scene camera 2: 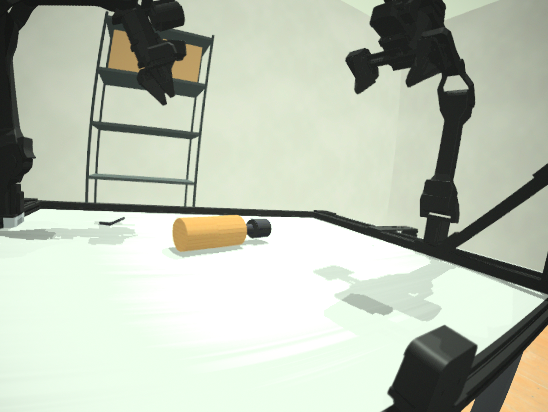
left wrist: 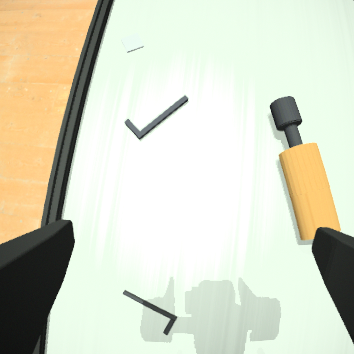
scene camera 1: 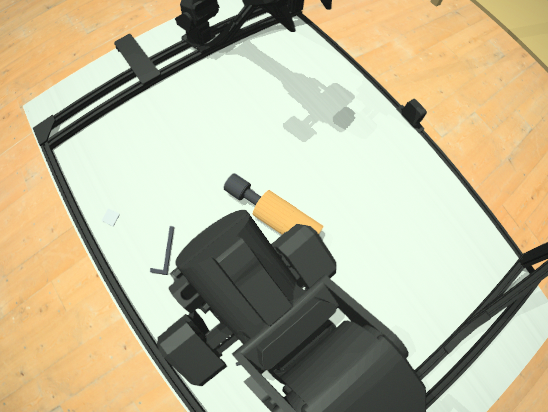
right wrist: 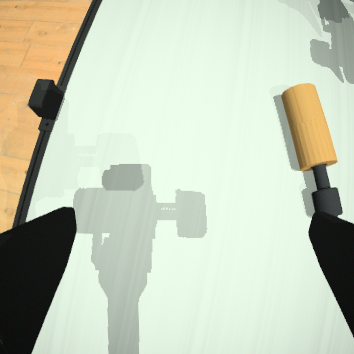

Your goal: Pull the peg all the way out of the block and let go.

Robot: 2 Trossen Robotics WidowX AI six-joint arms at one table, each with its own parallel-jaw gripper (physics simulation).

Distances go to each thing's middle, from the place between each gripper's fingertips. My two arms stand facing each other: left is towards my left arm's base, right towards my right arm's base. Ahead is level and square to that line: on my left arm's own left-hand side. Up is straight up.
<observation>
Right now the tan wooden cylinder block [scene camera 2: 189,233] is 250 mm below my left hand, 150 mm behind it and 120 mm to the right of it. The rest, counted from my left hand: dark peg [left wrist: 284,110]: 250 mm below, 180 mm to the right, 100 mm behind.
My right hand is 160 mm short of the dark peg, 170 mm to the right of it and 260 mm above it. From my right hand the other things lie so: tan wooden cylinder block (110 mm ahead, 230 mm to the left, 260 mm below).
</observation>
